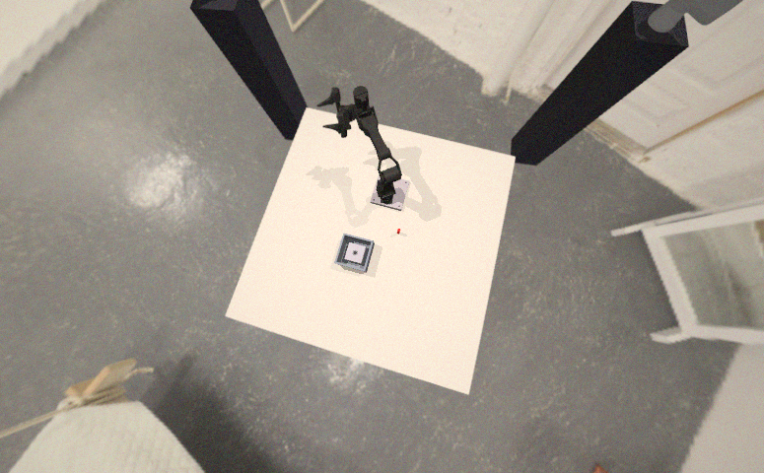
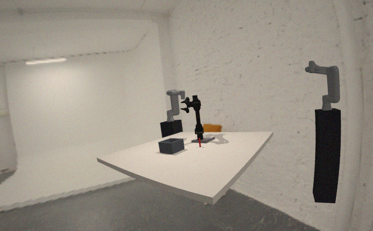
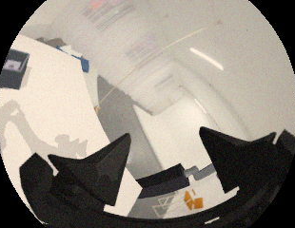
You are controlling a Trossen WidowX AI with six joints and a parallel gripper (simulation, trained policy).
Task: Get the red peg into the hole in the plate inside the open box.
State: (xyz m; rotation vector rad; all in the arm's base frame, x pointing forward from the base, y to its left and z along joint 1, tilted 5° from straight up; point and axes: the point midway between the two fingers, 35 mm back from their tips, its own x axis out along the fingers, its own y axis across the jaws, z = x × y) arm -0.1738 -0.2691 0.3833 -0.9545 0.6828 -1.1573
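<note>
Now: the red peg 370 mm ahead of my gripper tip, 400 mm to the left of it and 340 mm below it. Also, from my gripper tip: plate (520 mm ahead, 200 mm to the left, 340 mm below); then grey box (520 mm ahead, 200 mm to the left, 360 mm below).
</note>
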